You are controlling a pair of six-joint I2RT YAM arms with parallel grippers.
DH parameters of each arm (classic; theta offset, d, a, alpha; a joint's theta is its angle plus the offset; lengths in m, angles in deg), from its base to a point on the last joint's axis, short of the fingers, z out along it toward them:
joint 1: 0 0.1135 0.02 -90
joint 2: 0 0 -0.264 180
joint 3: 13.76 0 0.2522 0
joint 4: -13.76 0 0.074 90
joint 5: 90 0 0 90
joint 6: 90 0.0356 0 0
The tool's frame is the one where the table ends.
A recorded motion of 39 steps. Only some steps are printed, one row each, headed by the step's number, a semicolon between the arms.
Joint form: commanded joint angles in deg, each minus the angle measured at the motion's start. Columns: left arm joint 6, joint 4, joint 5, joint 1, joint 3, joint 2; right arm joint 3, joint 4, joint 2, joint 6, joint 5, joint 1.
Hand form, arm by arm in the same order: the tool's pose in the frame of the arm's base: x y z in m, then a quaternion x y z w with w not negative. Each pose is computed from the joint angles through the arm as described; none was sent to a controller.
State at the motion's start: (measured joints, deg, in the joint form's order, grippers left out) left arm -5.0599 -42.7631 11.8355 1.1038 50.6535 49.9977; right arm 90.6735 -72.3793 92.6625 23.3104 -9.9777 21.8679
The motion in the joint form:
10: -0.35 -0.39 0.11 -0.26 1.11 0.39; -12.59 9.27 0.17 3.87 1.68 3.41
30: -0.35 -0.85 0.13 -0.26 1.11 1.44; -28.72 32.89 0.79 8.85 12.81 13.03
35: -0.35 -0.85 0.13 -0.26 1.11 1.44; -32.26 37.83 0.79 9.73 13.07 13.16
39: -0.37 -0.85 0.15 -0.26 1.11 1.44; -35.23 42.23 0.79 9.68 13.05 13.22
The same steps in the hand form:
10: 0.1764 -0.0048 0.3102 -0.00707 0.90877 -0.11109 0.40219; 0.2765 0.1362 0.2660 0.00881 0.99178 0.11115 0.06282
30: 0.1794 -0.0047 0.3067 -0.00854 0.91395 -0.11132 0.39016; 0.2567 0.1769 0.1966 -0.01947 0.98578 0.07087 0.15109
35: 0.1794 -0.0047 0.3067 -0.00854 0.91395 -0.11132 0.39016; 0.2542 0.1758 0.1828 -0.01228 0.98375 0.07713 0.16164
39: 0.1794 -0.0048 0.3067 -0.00863 0.91394 -0.11155 0.39013; 0.2520 0.1747 0.1718 -0.01289 0.98147 0.08420 0.17167

